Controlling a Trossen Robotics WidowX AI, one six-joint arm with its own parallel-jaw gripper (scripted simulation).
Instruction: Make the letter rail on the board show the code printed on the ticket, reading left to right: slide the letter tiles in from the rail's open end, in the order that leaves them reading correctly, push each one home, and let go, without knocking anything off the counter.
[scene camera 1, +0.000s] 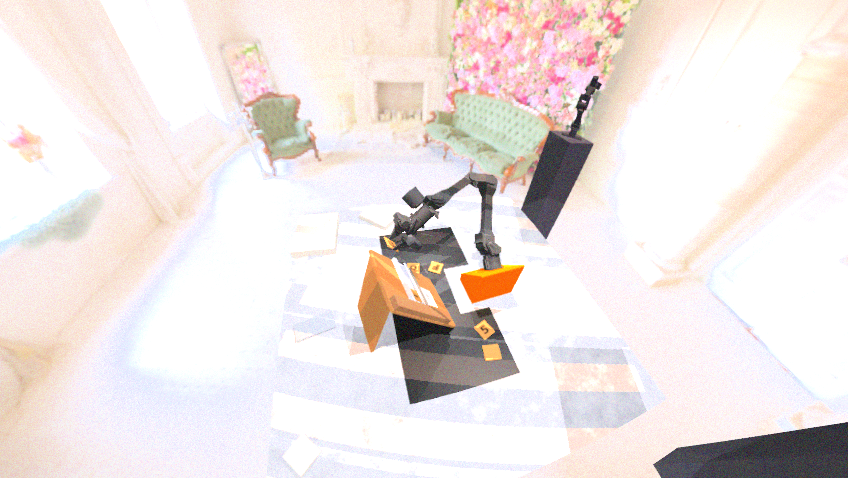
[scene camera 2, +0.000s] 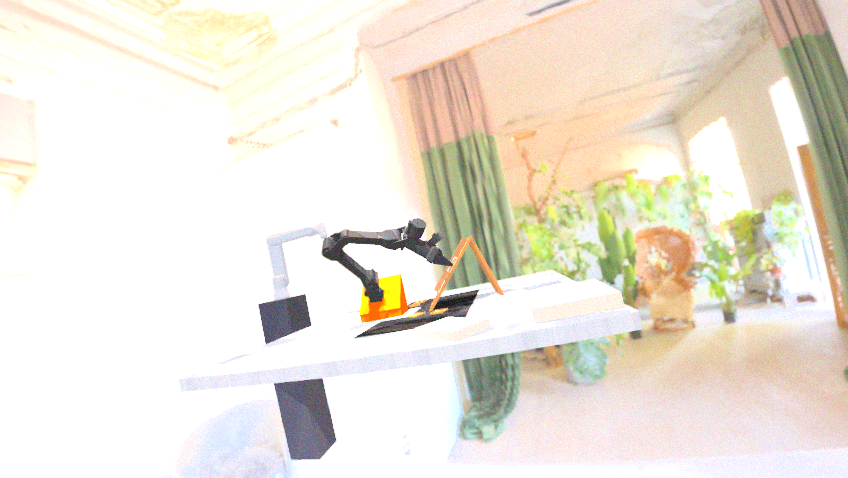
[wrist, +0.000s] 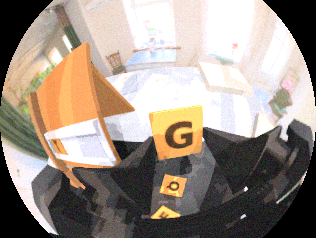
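Observation:
There's a board (scene camera 1: 387, 284), and scene camera 2 has the board (scene camera 2: 464, 242) as well, while in the wrist view you'd find the board (wrist: 71, 104) too. I can also see a mat (scene camera 1: 437, 361), and from scene camera 2 that's the mat (scene camera 2: 458, 305). As for me, my gripper (scene camera 1: 391, 244) is visible, and the wrist view has my gripper (wrist: 178, 135) too.

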